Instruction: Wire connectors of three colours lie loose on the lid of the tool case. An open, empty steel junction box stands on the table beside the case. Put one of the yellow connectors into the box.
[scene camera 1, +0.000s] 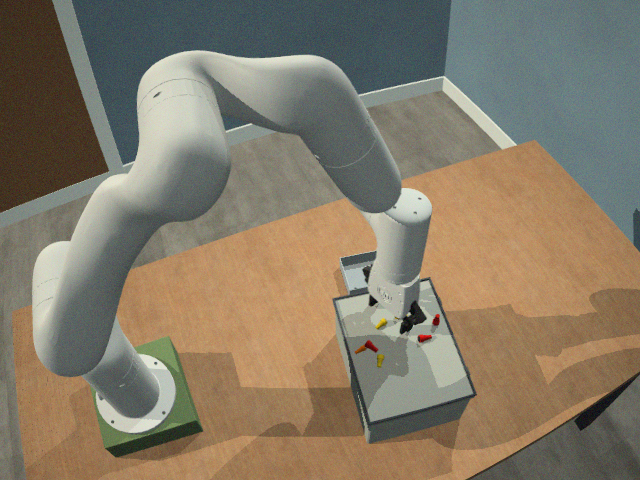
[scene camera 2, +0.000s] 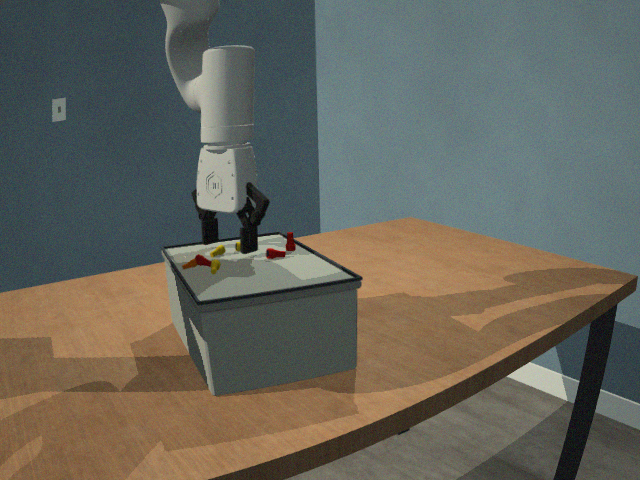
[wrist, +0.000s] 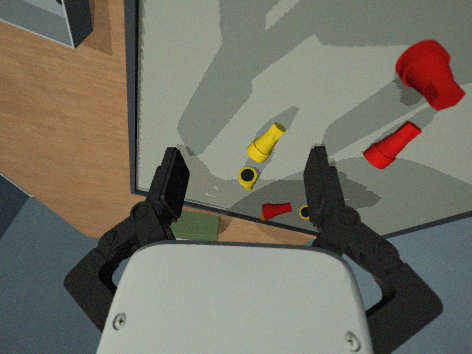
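Note:
Yellow connectors lie on the lid of the grey tool case. One yellow connector lies furthest from the arm's base, partly hidden in both scene views. A second yellow connector lies close by, its open end facing the wrist camera. A third yellow connector is partly behind a finger in the wrist view. My gripper is open and empty, pointing down above the lid. The steel junction box stands behind the case, partly hidden.
One red connector stands upright. Another red connector lies near it. A third red connector lies against an orange connector.

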